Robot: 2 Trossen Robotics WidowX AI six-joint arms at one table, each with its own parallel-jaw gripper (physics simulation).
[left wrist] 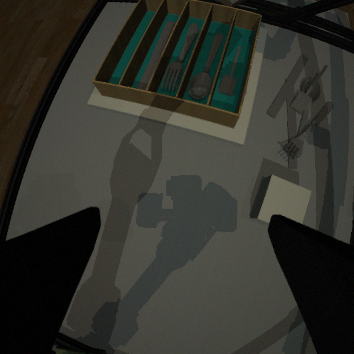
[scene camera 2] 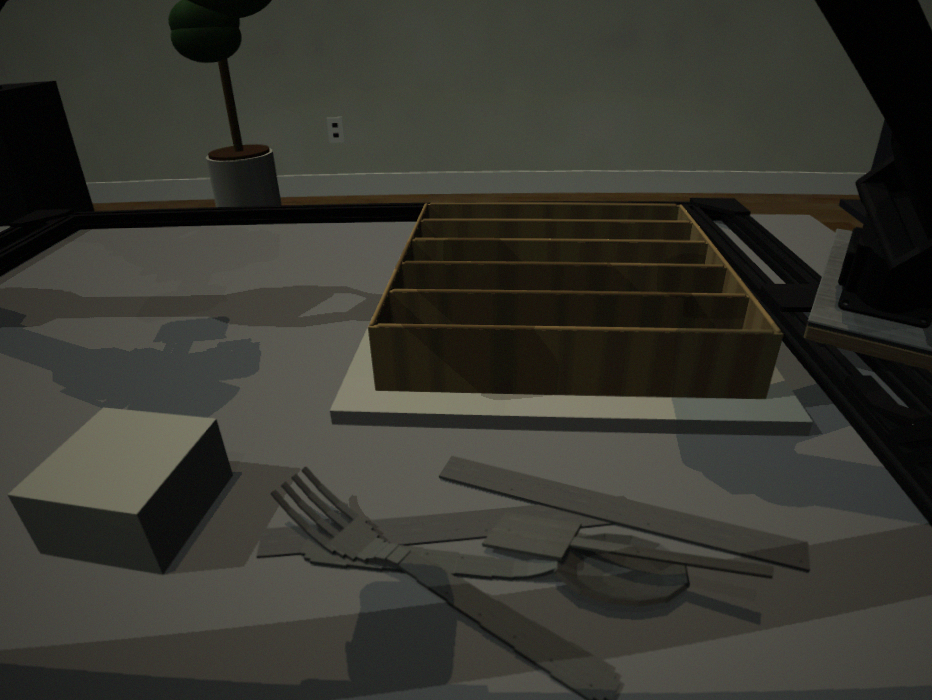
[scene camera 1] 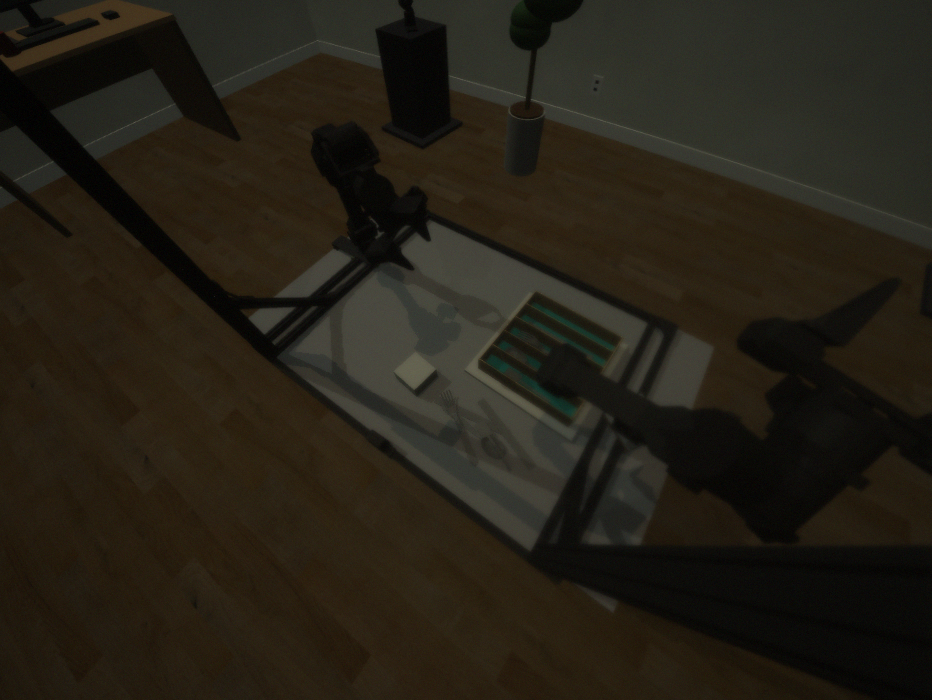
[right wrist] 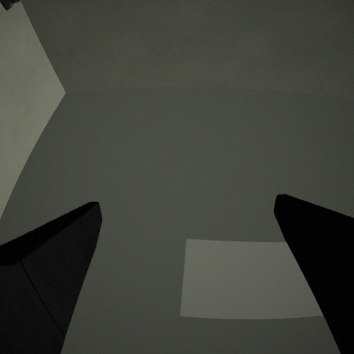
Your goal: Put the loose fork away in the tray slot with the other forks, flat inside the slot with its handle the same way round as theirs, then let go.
My left gripper shows in the left wrist view and in scene camera 1; in scene camera 2 it is out of frame, in the right wrist view it is out of frame. The same spot on my left gripper: (left wrist: 49,261) is (scene camera 1: 421,226).
